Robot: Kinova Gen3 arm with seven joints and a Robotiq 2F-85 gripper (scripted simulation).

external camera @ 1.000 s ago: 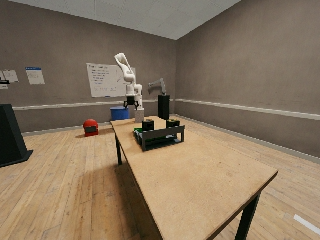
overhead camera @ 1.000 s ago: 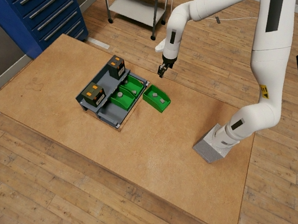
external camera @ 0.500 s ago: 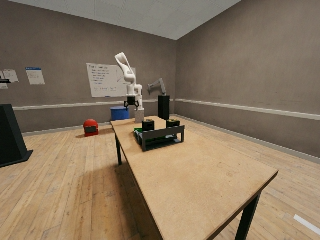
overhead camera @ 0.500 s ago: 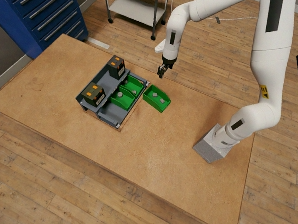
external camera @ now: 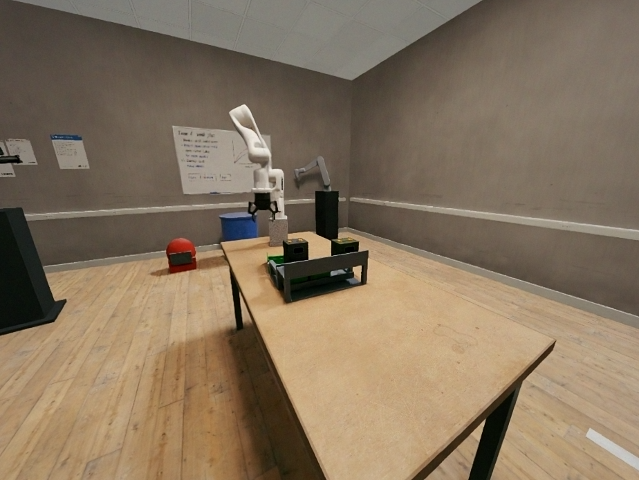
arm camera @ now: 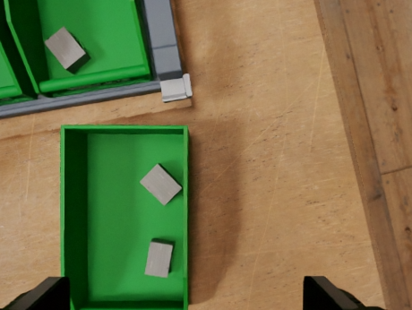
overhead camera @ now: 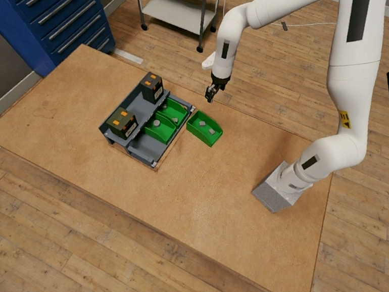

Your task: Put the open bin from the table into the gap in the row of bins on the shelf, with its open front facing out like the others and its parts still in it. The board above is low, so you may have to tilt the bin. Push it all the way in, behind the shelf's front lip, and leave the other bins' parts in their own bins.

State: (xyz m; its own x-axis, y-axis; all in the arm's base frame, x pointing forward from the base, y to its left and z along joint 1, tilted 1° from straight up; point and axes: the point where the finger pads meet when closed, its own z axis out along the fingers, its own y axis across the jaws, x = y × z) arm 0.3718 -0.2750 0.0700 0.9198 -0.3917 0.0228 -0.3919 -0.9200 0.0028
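Right now my hand is 40 mm short of the grey part, 10 mm to the right of it and 250 mm above it. The rest, counted from my hand: grey shelf (280 mm ahead, 120 mm to the left, 190 mm below).
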